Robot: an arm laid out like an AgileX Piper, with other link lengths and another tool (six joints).
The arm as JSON. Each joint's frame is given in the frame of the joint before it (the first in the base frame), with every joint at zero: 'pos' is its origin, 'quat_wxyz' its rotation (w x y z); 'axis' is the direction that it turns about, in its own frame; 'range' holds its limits. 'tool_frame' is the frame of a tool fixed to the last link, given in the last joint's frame.
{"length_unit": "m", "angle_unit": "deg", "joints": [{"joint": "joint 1", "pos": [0.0, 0.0, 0.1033], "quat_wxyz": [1.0, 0.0, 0.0, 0.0], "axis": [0.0, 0.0, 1.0], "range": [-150.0, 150.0]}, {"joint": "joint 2", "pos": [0.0, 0.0, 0.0], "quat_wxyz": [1.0, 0.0, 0.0, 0.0], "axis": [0.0, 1.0, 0.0], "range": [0.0, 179.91]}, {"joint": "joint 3", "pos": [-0.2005, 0.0, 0.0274], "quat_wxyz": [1.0, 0.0, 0.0, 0.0], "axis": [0.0, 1.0, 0.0], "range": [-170.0, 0.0]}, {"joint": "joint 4", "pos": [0.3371, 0.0, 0.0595], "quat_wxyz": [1.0, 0.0, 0.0, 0.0], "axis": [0.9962, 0.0, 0.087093], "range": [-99.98, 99.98]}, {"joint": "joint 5", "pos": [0.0, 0.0, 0.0], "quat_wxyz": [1.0, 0.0, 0.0, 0.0], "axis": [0.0, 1.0, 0.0], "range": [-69.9, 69.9]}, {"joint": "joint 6", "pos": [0.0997, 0.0, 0.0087], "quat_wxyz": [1.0, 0.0, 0.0, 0.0], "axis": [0.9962, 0.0, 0.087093], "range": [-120.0, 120.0]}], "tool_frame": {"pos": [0.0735, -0.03, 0.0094], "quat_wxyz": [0.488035, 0.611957, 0.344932, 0.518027]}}
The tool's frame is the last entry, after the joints.
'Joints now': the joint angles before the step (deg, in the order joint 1, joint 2, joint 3, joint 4, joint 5, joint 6). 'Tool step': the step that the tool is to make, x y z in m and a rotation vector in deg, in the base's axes. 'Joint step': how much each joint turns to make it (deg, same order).
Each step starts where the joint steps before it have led.
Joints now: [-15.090 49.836 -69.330 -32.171 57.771 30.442]
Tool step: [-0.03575 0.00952 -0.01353 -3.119 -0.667 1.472]
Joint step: [0.000 -13.444 11.901 -0.521 -1.291 -2.610]
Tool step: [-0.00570 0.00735 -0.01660 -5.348 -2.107 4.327]
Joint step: [0.000 -9.834 10.990 -0.455 -7.048 -3.074]
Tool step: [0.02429 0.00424 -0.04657 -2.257 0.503 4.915]
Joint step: [0.002 -3.148 10.845 -0.125 -9.489 -0.377]
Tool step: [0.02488 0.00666 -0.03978 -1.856 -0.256 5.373]
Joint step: [-0.001 -0.236 7.910 -0.337 -10.112 -0.125]
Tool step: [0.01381 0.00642 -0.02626 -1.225 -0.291 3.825]
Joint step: [0.000 0.117 4.957 -0.412 -6.901 -0.250]
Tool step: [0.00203 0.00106 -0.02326 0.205 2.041 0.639]
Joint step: [-0.003 -0.101 3.093 -0.298 -1.170 -0.002]
